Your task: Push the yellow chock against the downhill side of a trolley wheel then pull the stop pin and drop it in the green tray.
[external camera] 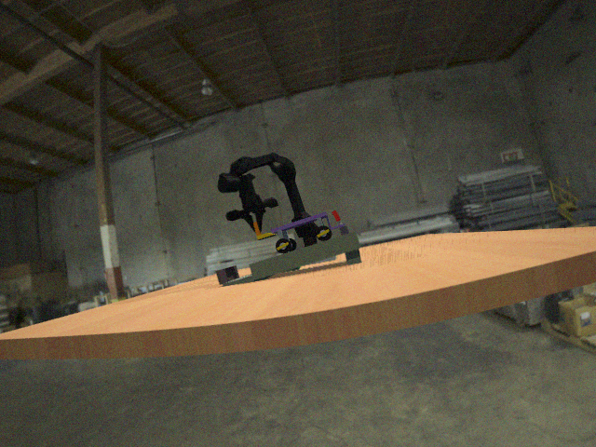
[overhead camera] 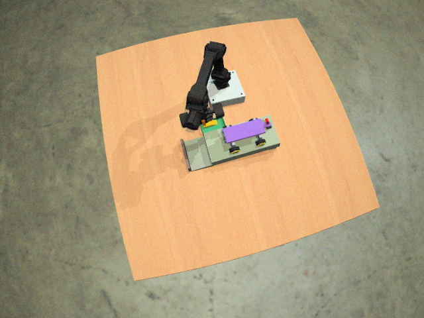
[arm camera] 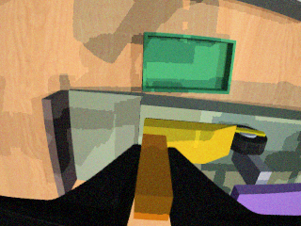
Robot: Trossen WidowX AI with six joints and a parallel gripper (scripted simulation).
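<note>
My gripper tip is now 27 cm to the right of the red-headed stop pin, 11 cm short of it and 2 cm above it. Round my gripper tip: yellow chock 2 cm to the left, 1 cm below, 1 cm ahead; green tray 16 cm below, 6 cm to the left, 3 cm behind; end stop 13 cm below, 12 cm to the right, 6 cm ahead.
</note>
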